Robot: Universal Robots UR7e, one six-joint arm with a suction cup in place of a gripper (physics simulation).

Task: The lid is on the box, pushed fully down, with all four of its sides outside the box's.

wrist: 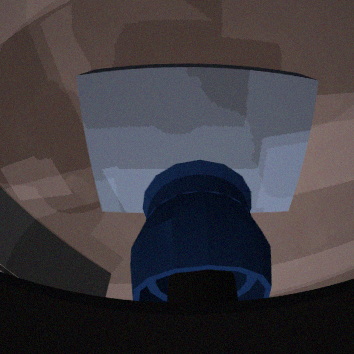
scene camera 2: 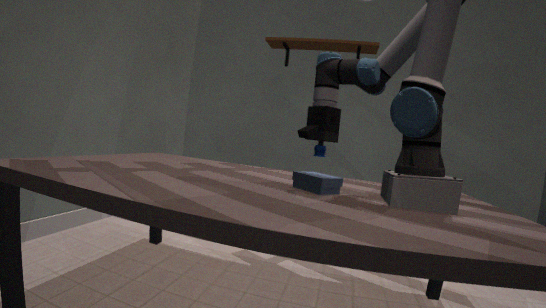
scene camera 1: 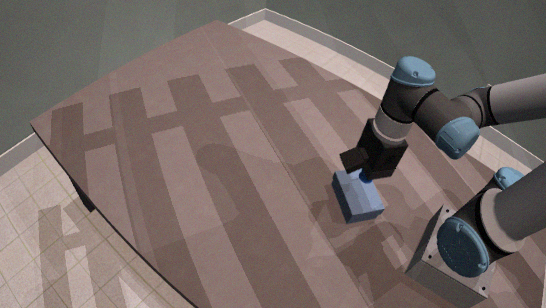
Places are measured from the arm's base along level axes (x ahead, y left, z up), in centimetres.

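Where they show: hand, tool point: (wrist: 197, 209) (scene camera 2: 319, 156) (scene camera 1: 365, 177); arm's base, link origin: (scene camera 2: 419, 174).
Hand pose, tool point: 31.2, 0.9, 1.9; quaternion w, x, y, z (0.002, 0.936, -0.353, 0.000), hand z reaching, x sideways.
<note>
Each offset is from my tool point to the top centre of the thing, as dx, dy, dz.
A blue-grey lid @[-0.1, -0.8, -5.8] (scene camera 1: 356, 194) (scene camera 2: 319, 179) (wrist: 175, 115) lies level on the box @[-0.1, -0.8, -6.0] (scene camera 2: 311, 189). In scene camera 2, a narrow strip of the box shows below the lid's edge, and the lid's sides stand slightly outside the box's on the sides in view. The far sides are hidden, and the inside contact cannot be seen. My gripper, the blue suction cup (scene camera 1: 366, 177) (scene camera 2: 320, 151) (wrist: 197, 185), is open and holds nothing. It hangs above the lid, with a gap between them in scene camera 2.
The box stands on the brown table (scene camera 1: 200, 260) (scene camera 2: 225, 230), near the grey robot base block (scene camera 1: 435, 282) (scene camera 2: 422, 194). A wooden shelf (scene camera 2: 325, 45) is on the wall behind. Striped shadows cross the table top.
</note>
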